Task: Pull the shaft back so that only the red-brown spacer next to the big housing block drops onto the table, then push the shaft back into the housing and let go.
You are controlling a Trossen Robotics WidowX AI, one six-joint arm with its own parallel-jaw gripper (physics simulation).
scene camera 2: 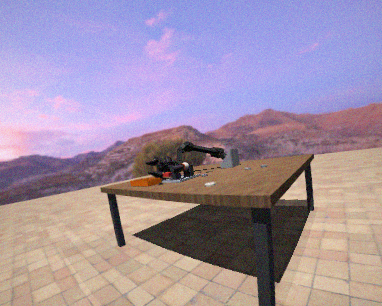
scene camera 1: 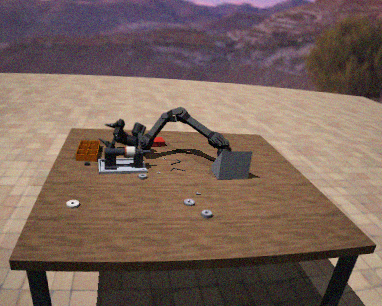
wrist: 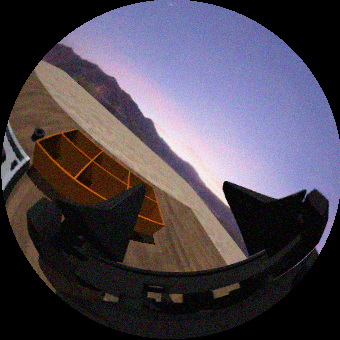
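Seen in the pictures: gripper, fingertip midpoint: point(scene camera 2: 146, 167) point(scene camera 1: 101, 131) point(wrist: 184, 186); arm's base, link origin: point(scene camera 2: 226, 158) point(scene camera 1: 225, 159).
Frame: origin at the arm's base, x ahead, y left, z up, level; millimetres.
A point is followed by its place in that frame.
Observation:
The dark shaft point(scene camera 1: 116, 151) lies level across the fixture on a pale base plate point(scene camera 1: 122, 171) point(wrist: 20, 162). A white ring point(scene camera 1: 131, 150) @[z 21, x 455, y -99 mm] point(scene camera 2: 185, 165) @[z 13, x 474, y -94 mm] sits around it, with a thin reddish band at its left side in scene view 1. A dark block point(scene camera 1: 138, 159) @[z -23, x 421, y -88 mm] stands right of the ring; the spacer's exact contact with the housing is too small to tell. My gripper point(scene camera 1: 103, 132) @[z 33, x 583, y -358 mm] point(scene camera 2: 149, 168) @[z 33, x 583, y -358 mm] point(wrist: 184, 186) @[z 33, x 583, y -358 mm] is open and empty, behind and above the shaft's left end. The shaft does not show between the fingers in the wrist view.
An orange compartment tray point(scene camera 1: 86, 158) @[z -60, x 669, y -206 mm] point(scene camera 2: 145, 182) @[z -49, x 720, y -235 mm] point(wrist: 55, 165) @[z -42, x 611, y -242 mm] lies left of the fixture, near a small dark nut point(scene camera 1: 87, 163) @[z -64, x 665, y -152 mm] point(wrist: 38, 133) @[z -63, x 660, y -166 mm]. A red object point(scene camera 1: 158, 142) @[z -49, x 254, y -389 mm] lies behind the arm. A grey wedge point(scene camera 1: 234, 166) @[z -5, x -15, y 73 mm] point(scene camera 2: 230, 159) @[z -8, x 59, y 60 mm] stands right. Several loose rings lie in front.

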